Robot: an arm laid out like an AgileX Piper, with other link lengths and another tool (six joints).
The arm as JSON. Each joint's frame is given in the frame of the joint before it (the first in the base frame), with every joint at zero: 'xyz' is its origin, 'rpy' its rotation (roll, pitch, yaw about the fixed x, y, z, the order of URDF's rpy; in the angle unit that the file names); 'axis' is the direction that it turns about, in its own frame. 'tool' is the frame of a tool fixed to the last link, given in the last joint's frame.
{
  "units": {
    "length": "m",
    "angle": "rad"
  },
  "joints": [
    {
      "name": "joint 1",
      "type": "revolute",
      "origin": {
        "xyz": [
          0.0,
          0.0,
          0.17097
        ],
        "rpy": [
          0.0,
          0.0,
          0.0
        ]
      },
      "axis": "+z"
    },
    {
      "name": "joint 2",
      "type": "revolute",
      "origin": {
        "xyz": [
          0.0,
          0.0,
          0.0
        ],
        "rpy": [
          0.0,
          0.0,
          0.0
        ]
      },
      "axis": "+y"
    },
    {
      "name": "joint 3",
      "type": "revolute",
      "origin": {
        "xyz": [
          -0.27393,
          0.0,
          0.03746
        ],
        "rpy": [
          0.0,
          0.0,
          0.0
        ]
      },
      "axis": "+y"
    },
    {
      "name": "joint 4",
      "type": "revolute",
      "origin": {
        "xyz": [
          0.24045,
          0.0,
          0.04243
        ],
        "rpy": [
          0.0,
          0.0,
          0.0
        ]
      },
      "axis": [
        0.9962,
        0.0,
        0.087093
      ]
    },
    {
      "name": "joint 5",
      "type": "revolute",
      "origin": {
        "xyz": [
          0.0,
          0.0,
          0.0
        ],
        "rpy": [
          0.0,
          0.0,
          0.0
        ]
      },
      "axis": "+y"
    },
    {
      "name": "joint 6",
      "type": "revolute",
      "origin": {
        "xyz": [
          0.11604,
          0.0,
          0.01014
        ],
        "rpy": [
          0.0,
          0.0,
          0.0
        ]
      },
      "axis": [
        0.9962,
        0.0,
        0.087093
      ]
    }
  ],
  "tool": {
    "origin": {
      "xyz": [
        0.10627,
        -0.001,
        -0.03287
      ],
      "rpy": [
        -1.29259,
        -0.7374,
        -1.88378
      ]
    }
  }
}
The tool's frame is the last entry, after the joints.
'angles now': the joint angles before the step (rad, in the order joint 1, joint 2, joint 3, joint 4, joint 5, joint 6). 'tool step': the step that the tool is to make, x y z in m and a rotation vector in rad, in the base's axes. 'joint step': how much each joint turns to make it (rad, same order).
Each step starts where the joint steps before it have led.
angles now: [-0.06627, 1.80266, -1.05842, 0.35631, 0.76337, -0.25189]
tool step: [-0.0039, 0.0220, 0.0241, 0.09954, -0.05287, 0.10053]
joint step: [-0.00090, -0.06155, 0.00430, 0.14573, 0.06955, -0.17461]
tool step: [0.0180, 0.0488, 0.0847, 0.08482, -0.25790, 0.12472]
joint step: [0.09714, -0.18063, -0.08379, 0.11168, 0.04147, -0.06784]
